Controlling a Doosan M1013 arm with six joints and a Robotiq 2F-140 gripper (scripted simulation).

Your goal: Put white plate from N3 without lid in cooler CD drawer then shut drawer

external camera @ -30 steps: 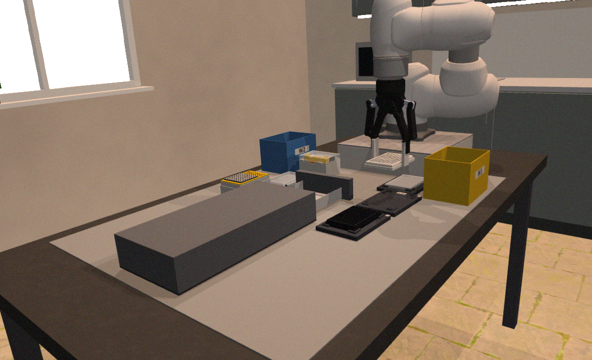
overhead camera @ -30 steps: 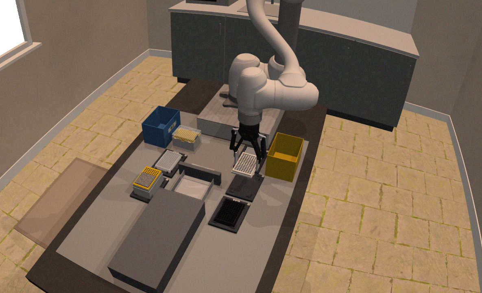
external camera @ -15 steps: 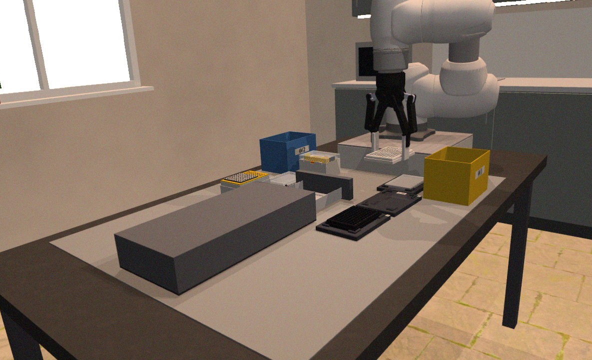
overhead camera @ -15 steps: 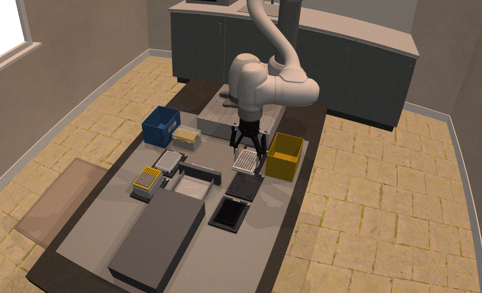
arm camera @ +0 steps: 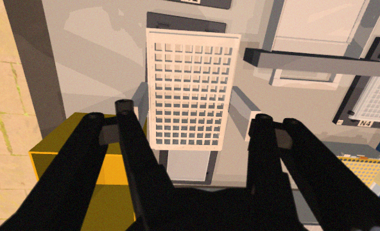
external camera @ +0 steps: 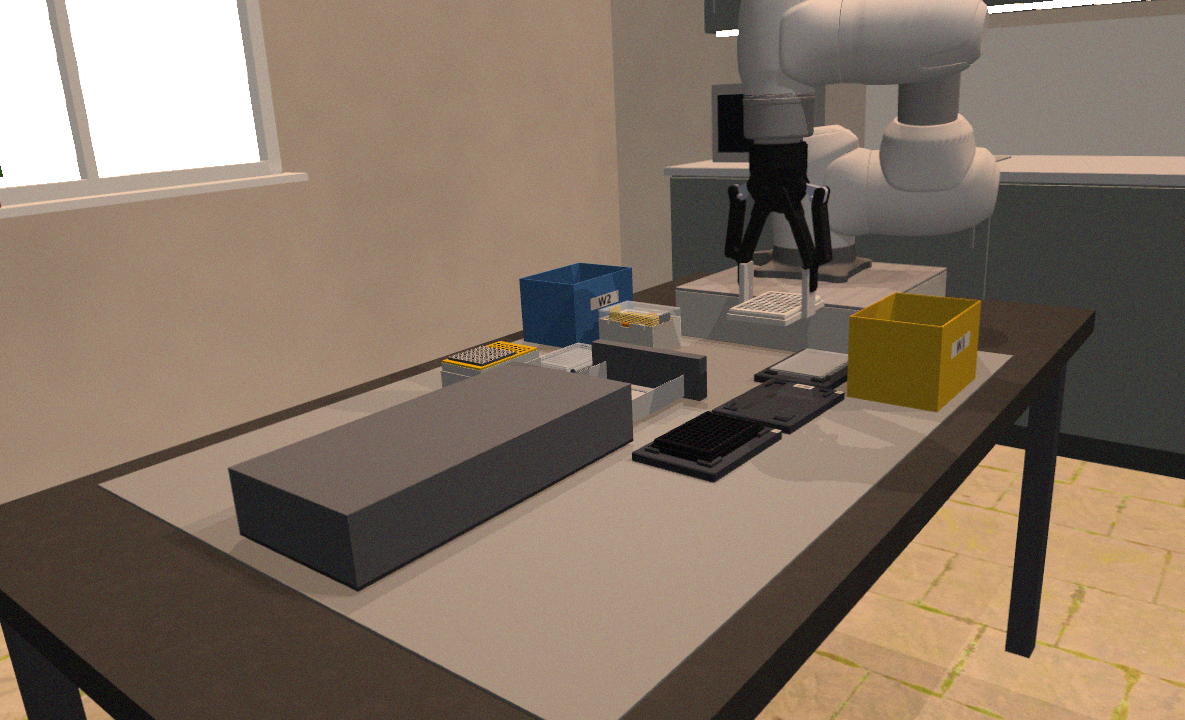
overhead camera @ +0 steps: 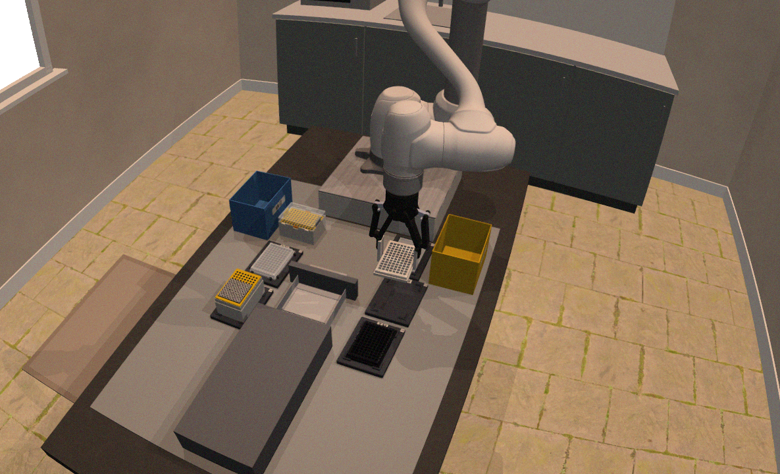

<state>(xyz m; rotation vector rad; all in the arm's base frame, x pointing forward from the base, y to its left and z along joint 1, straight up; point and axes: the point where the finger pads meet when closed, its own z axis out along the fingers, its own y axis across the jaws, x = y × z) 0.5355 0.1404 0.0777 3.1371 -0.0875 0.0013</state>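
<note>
Now: the drawer 120 mm ahead of my hand, 210 mm to the right of it and 140 mm below it. Round my hand: white plate (20 mm below); then black plate (180 mm ahead, 20 mm to the right, 150 mm below); then flat cover (170 mm behind, 10 mm to the right, 150 mm below).
</note>
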